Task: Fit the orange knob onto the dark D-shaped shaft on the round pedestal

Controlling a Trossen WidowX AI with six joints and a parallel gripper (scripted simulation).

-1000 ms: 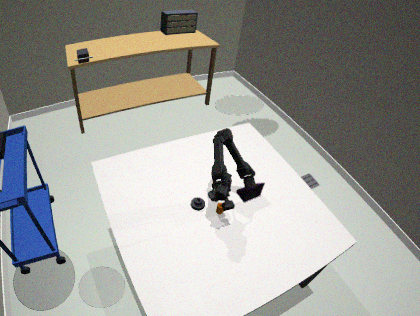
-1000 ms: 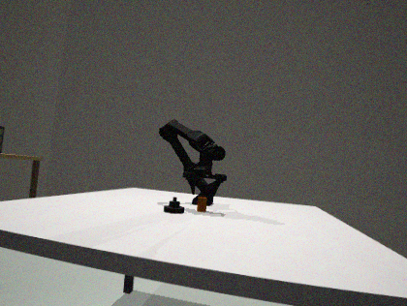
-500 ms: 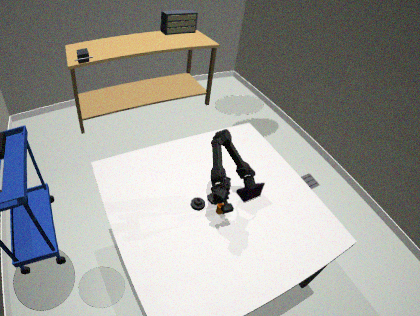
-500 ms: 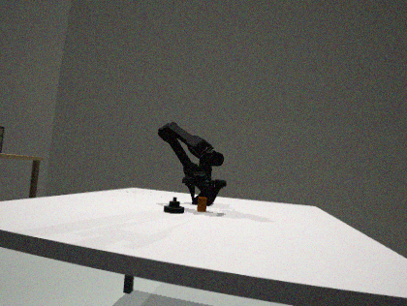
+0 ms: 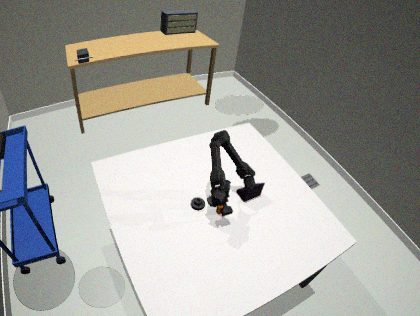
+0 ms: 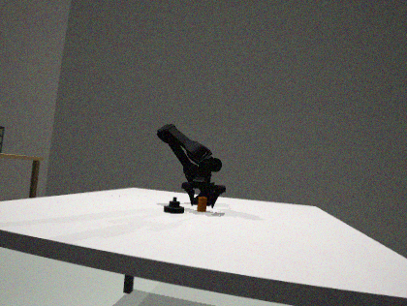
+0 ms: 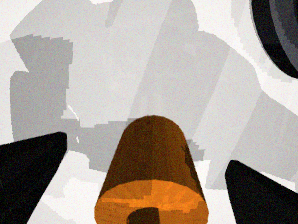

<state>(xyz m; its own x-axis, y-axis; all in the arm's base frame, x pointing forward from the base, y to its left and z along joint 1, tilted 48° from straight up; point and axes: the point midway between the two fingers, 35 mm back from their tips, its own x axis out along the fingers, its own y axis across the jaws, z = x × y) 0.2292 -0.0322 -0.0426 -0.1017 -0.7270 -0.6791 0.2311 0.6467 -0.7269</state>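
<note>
The orange knob lies 10 mm above my gripper tip. Round my gripper tip: dark round pedestal 110 mm to the right, 80 mm ahead, 10 mm above.
</note>
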